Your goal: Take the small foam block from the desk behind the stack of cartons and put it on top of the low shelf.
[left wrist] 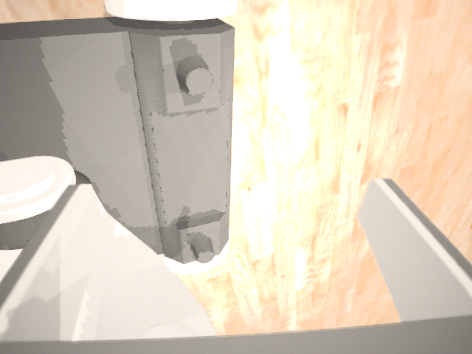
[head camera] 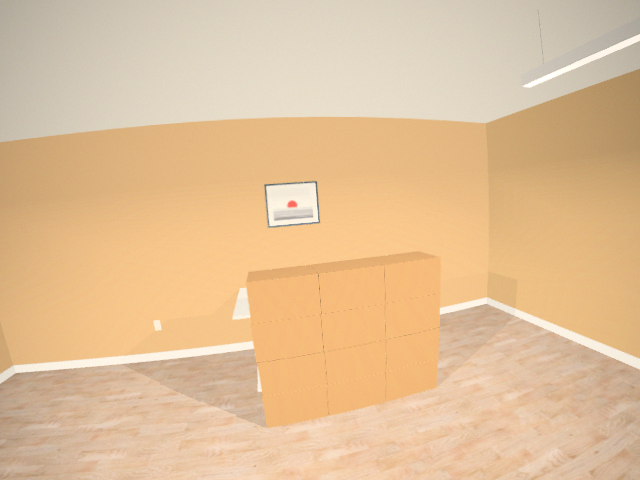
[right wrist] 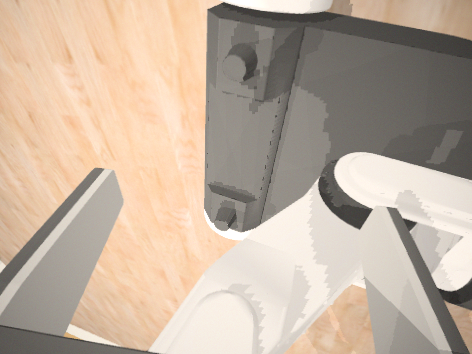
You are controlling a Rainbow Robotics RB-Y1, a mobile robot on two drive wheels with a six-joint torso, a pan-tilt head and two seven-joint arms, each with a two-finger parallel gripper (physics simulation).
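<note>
The stack of cartons stands on the floor ahead in the head camera view, a wide orange-brown wall of boxes. Part of the white desk shows past its left edge; the rest is hidden behind the cartons. The foam block and the low shelf do not show in these views. My left gripper is open, with floor and parts of my own body behind its fingers. My right gripper is open in the same way. Neither gripper shows in the head camera view.
A wood floor lies in front of the cartons and to both sides. The back wall carries a framed picture and a small white outlet plate. A side wall stands at the right. A lamp hangs at the upper right.
</note>
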